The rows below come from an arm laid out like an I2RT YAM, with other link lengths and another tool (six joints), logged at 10 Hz.
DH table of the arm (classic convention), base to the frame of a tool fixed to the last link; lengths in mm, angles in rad. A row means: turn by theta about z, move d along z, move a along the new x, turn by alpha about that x. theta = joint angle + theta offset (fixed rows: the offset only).
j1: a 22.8, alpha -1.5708, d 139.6, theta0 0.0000
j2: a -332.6, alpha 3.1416, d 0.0, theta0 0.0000
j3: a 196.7, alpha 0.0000, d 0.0, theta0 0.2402
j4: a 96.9, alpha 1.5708, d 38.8, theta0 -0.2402
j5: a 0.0, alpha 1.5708, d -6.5, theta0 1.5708
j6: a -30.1, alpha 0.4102, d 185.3, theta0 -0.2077
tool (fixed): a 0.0, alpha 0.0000, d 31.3, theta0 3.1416
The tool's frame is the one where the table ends.
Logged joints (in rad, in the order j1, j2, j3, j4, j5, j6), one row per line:
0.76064, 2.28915, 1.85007, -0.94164, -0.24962, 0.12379
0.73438, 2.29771, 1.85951, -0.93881, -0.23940, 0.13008
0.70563, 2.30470, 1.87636, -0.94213, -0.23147, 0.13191
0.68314, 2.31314, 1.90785, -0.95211, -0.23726, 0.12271
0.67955, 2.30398, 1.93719, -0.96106, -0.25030, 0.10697
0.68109, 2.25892, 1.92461, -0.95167, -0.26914, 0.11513
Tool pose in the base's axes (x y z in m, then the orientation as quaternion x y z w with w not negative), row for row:
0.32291, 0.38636, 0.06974, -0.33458, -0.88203, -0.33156, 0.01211
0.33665, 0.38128, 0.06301, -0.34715, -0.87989, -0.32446, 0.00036
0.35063, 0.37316, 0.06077, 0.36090, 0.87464, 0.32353, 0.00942
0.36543, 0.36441, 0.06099, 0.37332, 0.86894, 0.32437, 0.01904
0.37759, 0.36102, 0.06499, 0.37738, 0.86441, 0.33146, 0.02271
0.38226, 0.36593, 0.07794, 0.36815, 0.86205, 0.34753, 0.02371
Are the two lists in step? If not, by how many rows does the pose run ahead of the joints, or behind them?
The pose runs 1 row behind the joints: the pose in row i belongs to the joints in row i - 1.
